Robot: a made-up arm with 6 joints. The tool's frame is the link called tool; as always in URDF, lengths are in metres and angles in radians.
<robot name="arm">
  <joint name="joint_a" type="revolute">
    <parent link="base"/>
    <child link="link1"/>
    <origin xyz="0 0 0.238"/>
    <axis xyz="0 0 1"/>
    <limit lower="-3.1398" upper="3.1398"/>
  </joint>
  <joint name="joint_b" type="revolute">
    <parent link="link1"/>
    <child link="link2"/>
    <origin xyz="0 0 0"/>
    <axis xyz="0 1 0"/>
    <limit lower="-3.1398" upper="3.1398"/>
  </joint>
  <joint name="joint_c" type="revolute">
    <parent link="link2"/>
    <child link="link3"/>
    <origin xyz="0 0 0.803"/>
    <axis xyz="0 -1 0"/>
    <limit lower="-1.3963" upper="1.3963"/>
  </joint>
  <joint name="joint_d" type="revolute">
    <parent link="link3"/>
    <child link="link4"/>
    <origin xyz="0 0 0"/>
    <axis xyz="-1 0 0"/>
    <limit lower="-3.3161" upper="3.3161"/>
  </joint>
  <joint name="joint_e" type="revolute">
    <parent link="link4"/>
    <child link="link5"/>
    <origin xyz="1.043 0 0"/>
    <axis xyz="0 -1 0"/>
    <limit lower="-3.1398" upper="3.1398"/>
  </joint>
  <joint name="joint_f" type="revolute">
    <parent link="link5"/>
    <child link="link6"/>
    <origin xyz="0 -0.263 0"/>
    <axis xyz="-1 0 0"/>
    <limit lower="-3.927" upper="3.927"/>
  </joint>
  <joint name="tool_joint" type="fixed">
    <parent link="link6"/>
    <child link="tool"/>
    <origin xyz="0 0 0"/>
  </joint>
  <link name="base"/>
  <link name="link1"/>
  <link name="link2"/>
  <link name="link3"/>
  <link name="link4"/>
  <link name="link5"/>
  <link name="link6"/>
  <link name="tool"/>
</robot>
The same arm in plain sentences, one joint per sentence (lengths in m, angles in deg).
The arm has six revolute joints in a row. What follows holds with every joint at zero, and every direction is one of the base frame's.
Joint 1 is mounted 0.238 m along +z from the base frame's origin and turns about +z, from -179.9 to 179.9 deg.
Joint 2 is mounted at the same point as joint 1 and turns about +y, from -179.9 to 179.9 deg.
Joint 3 is mounted 0.803 m along +z from joint 2 and turns about -y, from -80 to 80 deg.
Joint 4 is mounted at the same point as joint 3 and turns about -x, from -190 to 190 deg.
Joint 5 is mounted 1.043 m along +x from joint 4 and turns about -y, from -179.9 to 179.9 deg.
Joint 6 is mounted 0.263 m along -y from joint 5 and turns about -x, from -225 to 225 deg.
The tool frame, which is the frame that the pose is given for, is mounted at the same point as joint 6; its axes are parallel to the base frame's.

